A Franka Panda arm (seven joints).
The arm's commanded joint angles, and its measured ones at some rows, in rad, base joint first. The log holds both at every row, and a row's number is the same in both.
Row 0, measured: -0.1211 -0.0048 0.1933 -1.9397 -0.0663 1.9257 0.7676
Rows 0 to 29, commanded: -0.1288 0.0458 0.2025 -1.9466 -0.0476 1.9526 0.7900; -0.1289 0.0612 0.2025 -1.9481 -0.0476 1.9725 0.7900; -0.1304 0.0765 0.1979 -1.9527 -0.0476 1.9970 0.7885; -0.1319 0.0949 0.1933 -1.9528 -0.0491 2.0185 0.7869; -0.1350 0.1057 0.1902 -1.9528 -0.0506 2.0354 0.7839; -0.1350 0.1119 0.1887 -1.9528 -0.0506 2.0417 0.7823; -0.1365 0.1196 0.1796 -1.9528 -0.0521 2.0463 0.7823; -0.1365 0.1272 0.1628 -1.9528 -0.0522 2.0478 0.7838; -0.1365 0.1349 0.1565 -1.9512 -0.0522 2.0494 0.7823; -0.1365 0.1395 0.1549 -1.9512 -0.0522 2.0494 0.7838; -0.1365 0.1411 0.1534 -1.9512 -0.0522 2.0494 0.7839; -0.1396 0.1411 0.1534 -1.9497 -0.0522 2.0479 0.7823; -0.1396 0.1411 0.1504 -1.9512 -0.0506 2.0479 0.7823; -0.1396 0.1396 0.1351 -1.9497 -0.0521 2.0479 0.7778; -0.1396 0.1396 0.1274 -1.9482 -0.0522 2.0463 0.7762; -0.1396 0.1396 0.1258 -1.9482 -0.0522 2.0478 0.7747; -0.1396 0.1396 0.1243 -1.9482 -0.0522 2.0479 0.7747; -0.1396 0.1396 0.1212 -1.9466 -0.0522 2.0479 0.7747; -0.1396 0.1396 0.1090 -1.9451 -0.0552 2.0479 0.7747; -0.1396 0.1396 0.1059 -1.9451 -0.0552 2.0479 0.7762; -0.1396 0.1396 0.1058 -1.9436 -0.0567 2.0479 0.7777; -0.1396 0.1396 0.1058 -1.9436 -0.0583 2.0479 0.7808; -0.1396 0.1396 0.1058 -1.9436 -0.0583 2.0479 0.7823; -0.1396 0.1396 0.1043 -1.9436 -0.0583 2.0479 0.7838; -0.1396 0.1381 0.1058 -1.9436 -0.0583 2.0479 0.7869; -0.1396 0.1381 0.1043 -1.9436 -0.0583 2.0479 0.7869; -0.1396 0.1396 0.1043 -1.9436 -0.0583 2.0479 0.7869; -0.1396 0.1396 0.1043 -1.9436 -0.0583 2.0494 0.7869; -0.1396 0.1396 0.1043 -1.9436 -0.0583 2.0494 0.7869; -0.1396 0.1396 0.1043 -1.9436 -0.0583 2.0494 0.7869
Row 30, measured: -0.1377 0.1332 0.1043 -1.9482 -0.0663 2.0366 0.7790
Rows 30 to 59, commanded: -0.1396 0.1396 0.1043 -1.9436 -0.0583 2.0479 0.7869; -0.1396 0.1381 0.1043 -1.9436 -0.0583 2.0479 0.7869; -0.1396 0.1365 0.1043 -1.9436 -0.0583 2.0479 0.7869; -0.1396 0.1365 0.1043 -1.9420 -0.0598 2.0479 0.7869; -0.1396 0.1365 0.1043 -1.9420 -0.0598 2.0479 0.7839; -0.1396 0.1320 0.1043 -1.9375 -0.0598 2.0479 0.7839; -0.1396 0.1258 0.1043 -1.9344 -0.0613 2.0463 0.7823; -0.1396 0.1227 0.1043 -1.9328 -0.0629 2.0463 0.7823; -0.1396 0.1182 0.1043 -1.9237 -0.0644 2.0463 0.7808; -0.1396 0.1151 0.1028 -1.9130 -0.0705 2.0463 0.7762; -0.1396 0.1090 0.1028 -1.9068 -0.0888 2.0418 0.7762; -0.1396 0.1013 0.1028 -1.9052 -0.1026 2.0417 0.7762; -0.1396 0.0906 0.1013 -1.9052 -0.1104 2.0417 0.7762; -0.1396 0.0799 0.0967 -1.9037 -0.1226 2.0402 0.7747; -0.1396 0.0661 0.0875 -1.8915 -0.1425 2.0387 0.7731; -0.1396 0.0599 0.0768 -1.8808 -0.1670 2.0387 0.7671; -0.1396 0.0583 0.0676 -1.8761 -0.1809 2.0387 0.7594; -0.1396 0.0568 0.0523 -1.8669 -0.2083 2.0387 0.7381; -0.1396 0.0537 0.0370 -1.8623 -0.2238 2.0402 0.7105; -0.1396 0.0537 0.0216 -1.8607 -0.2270 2.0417 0.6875; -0.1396 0.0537 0.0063 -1.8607 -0.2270 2.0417 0.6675; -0.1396 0.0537 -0.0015 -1.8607 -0.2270 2.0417 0.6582; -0.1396 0.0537 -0.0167 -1.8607 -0.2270 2.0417 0.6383; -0.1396 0.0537 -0.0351 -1.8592 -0.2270 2.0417 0.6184; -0.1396 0.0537 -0.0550 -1.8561 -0.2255 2.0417 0.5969; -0.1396 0.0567 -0.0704 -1.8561 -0.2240 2.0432 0.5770; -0.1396 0.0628 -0.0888 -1.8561 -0.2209 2.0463 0.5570; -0.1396 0.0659 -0.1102 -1.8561 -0.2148 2.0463 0.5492; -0.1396 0.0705 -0.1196 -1.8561 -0.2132 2.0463 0.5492; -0.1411 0.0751 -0.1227 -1.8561 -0.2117 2.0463 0.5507
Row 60, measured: -0.1411 0.0592 -0.1009 -1.8651 -0.2095 2.0371 0.5674
